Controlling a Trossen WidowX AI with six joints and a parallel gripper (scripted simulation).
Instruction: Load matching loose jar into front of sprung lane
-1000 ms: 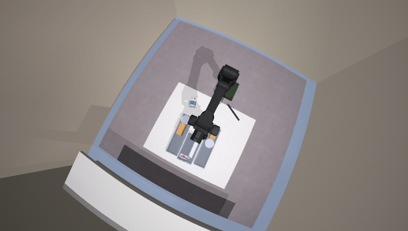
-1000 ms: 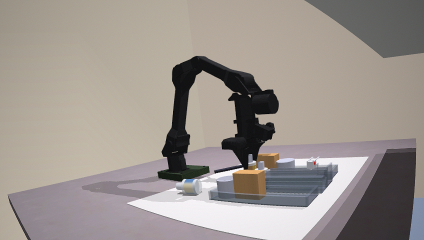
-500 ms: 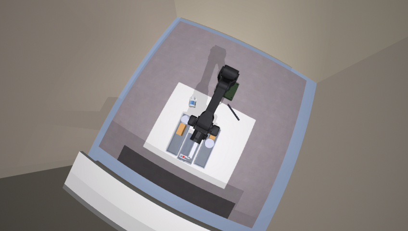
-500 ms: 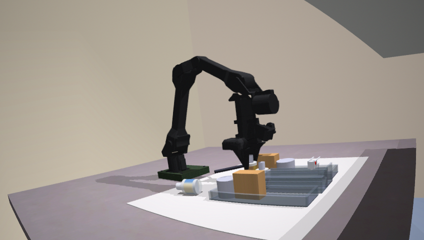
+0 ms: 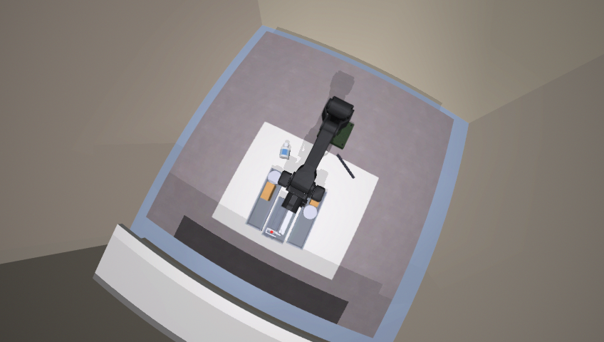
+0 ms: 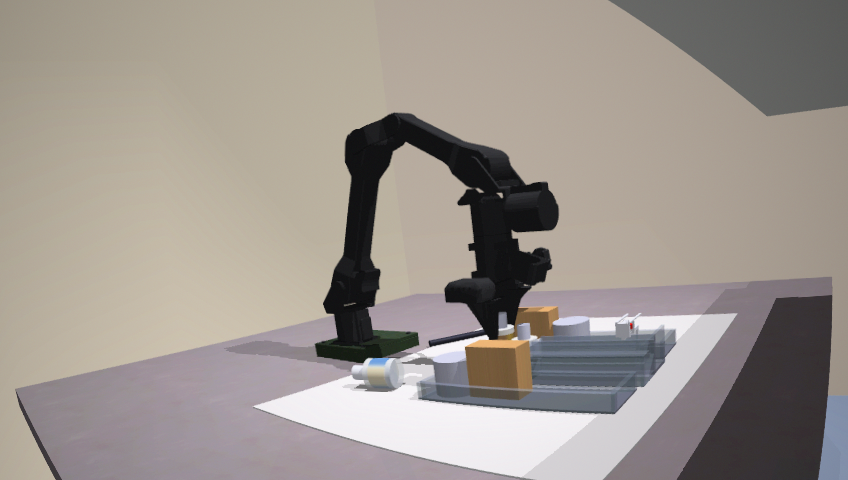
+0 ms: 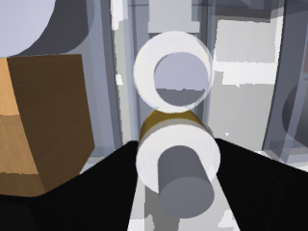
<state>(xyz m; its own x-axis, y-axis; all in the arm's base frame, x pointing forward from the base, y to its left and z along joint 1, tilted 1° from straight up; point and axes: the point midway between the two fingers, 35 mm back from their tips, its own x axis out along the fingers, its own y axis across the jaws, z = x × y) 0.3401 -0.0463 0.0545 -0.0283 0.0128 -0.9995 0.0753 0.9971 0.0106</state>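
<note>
Now: gripper tip 14 cm short of the sprung lane, 3 cm to the left of it and 3 cm above it. Also, from my gripper tip: black rod (17 cm to the left, 17 cm behind, 4 cm below).
</note>
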